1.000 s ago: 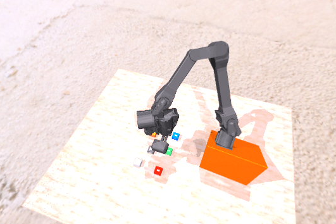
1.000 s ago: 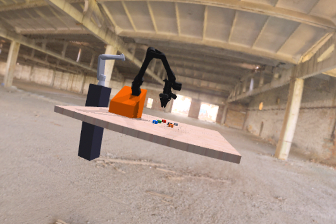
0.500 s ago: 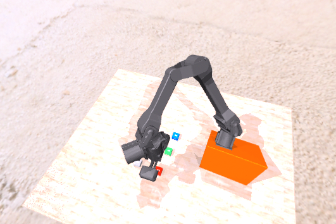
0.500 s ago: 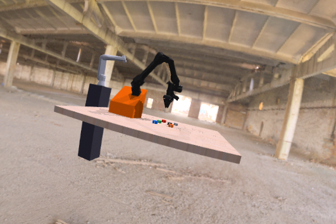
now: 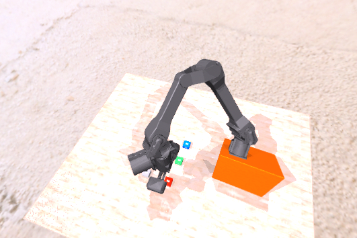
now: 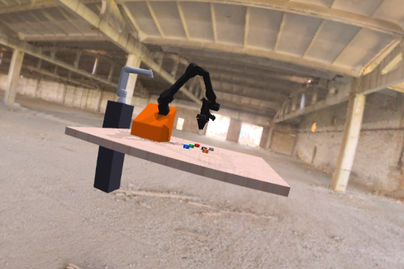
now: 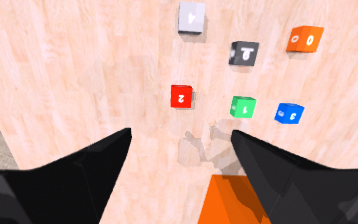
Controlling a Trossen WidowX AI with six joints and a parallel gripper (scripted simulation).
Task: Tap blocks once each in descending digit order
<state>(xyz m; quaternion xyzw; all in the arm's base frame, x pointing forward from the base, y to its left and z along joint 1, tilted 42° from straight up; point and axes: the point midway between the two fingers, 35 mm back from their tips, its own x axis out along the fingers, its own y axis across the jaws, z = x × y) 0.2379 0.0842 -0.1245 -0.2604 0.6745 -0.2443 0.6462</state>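
Now: gripper tip 120 mm above the dark grey block, 90 mm to the left of it and 70 mm short of it. Round my gripper tip: blue block: 210 mm to the right, 120 mm below, 20 mm behind; then red block: 120 mm below, 10 mm to the right; then green block: 120 mm below, 110 mm to the right, 10 mm behind.
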